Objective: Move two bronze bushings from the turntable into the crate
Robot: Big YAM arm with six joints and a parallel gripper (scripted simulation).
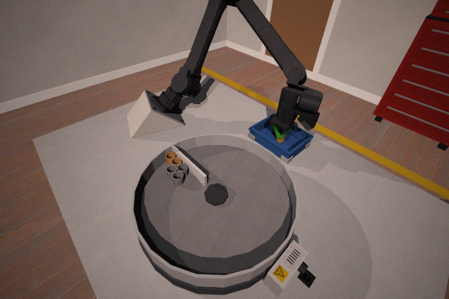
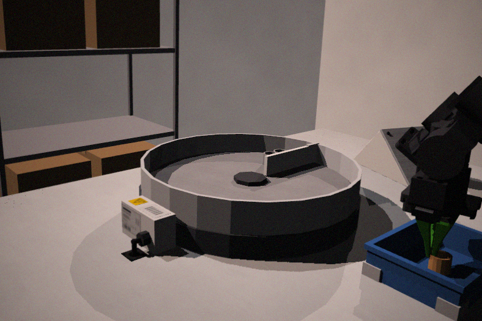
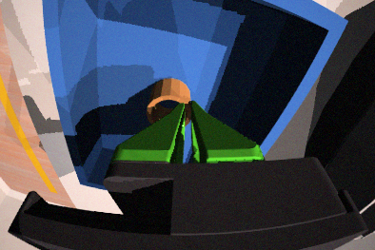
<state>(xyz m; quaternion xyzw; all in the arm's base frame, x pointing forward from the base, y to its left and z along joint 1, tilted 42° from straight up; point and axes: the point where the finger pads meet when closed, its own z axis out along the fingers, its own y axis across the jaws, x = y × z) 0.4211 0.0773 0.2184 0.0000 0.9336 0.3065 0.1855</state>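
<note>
Now: hand 10 mm to the right of the blue crate and 10 mm above it. Round my hand: turntable: 10 mm ahead, 360 mm to the right, 20 mm above.
</note>
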